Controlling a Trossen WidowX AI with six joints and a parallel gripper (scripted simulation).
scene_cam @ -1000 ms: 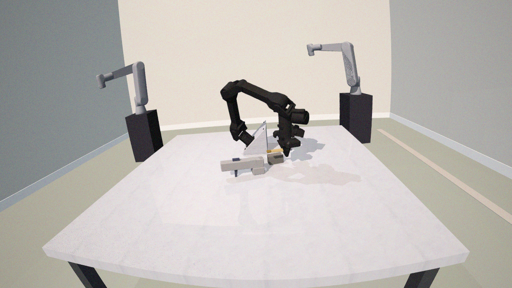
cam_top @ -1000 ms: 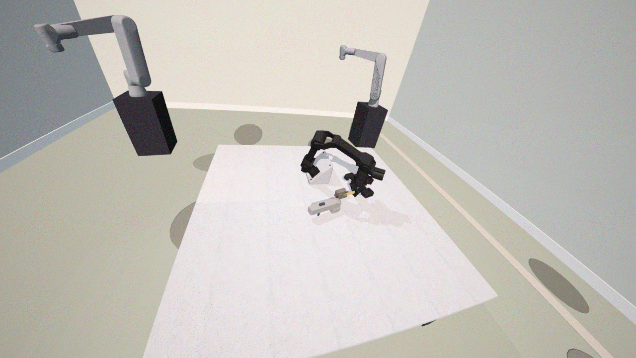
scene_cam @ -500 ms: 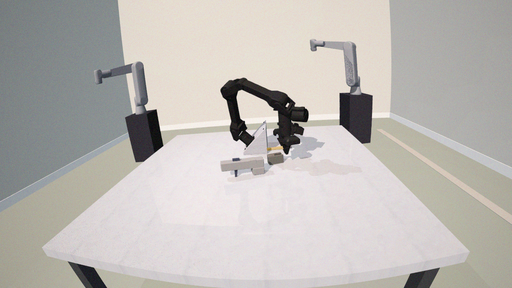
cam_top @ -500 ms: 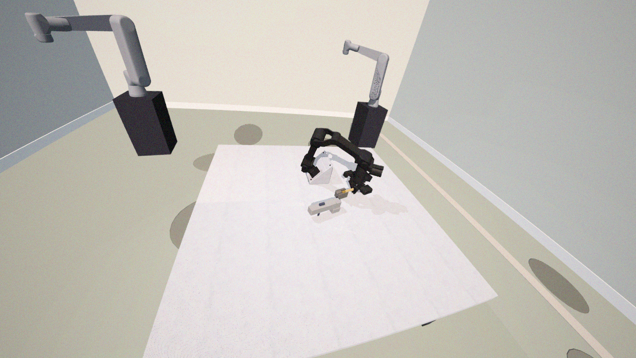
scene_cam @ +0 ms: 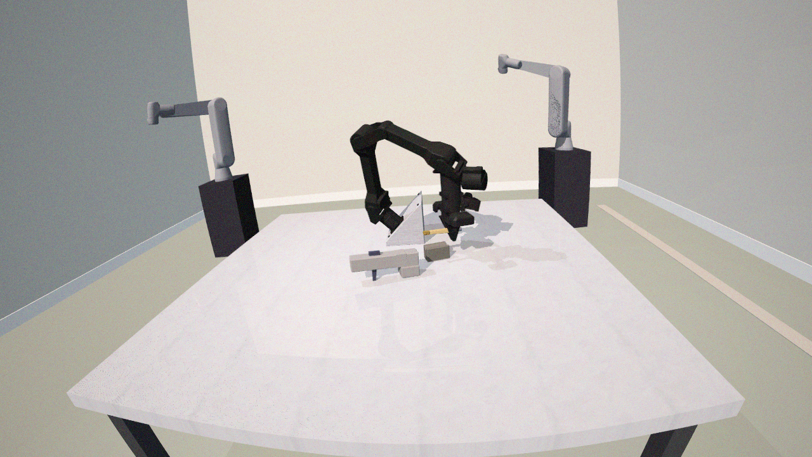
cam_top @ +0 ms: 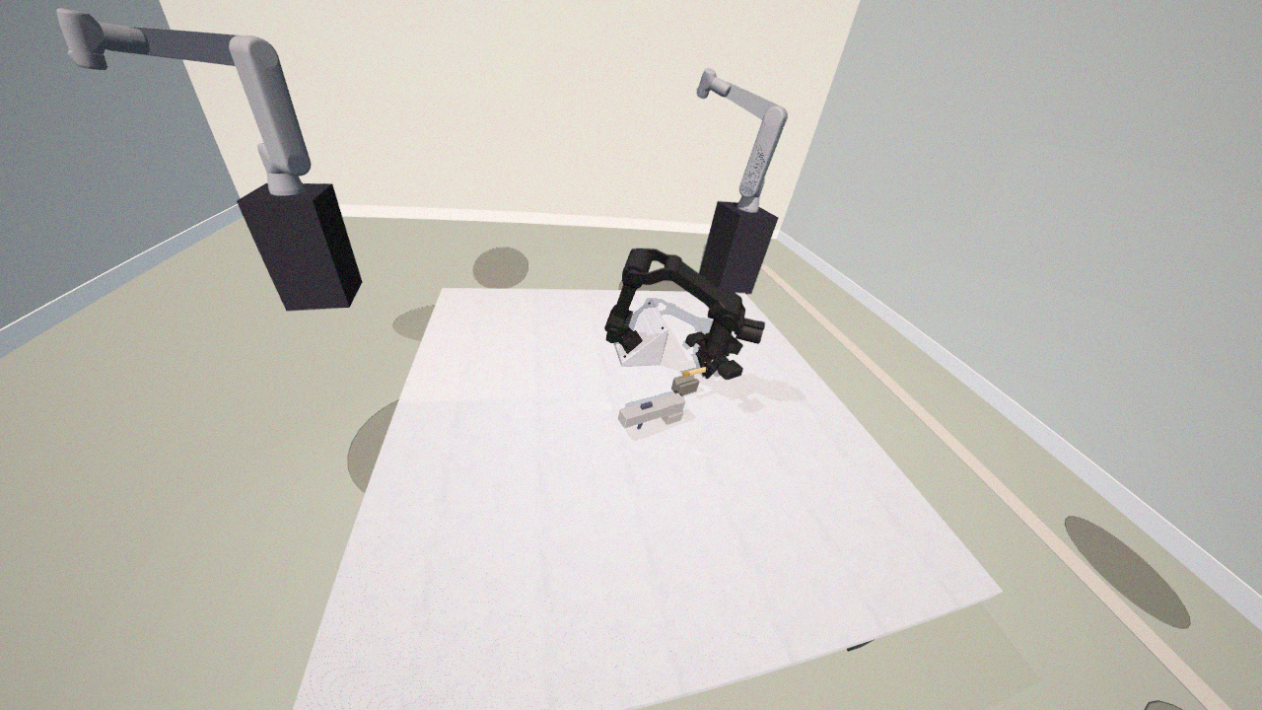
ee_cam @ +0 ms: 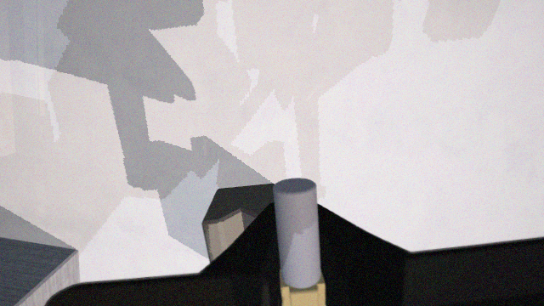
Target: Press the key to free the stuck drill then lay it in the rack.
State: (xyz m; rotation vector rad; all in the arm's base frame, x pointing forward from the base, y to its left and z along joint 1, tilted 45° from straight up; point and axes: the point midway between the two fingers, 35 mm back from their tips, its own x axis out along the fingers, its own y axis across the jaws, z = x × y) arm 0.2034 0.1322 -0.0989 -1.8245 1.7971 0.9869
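The drill is 10 mm ahead of my gripper tip, 40 mm to the right of it and 30 mm above it. The rest, counted from my gripper tip: rack 20 mm behind, 50 mm to the right, 40 mm below; then light grey housing 90 mm ahead, 200 mm to the right, 10 mm below; then dark key 100 mm ahead, 230 mm to the right, 10 mm below.
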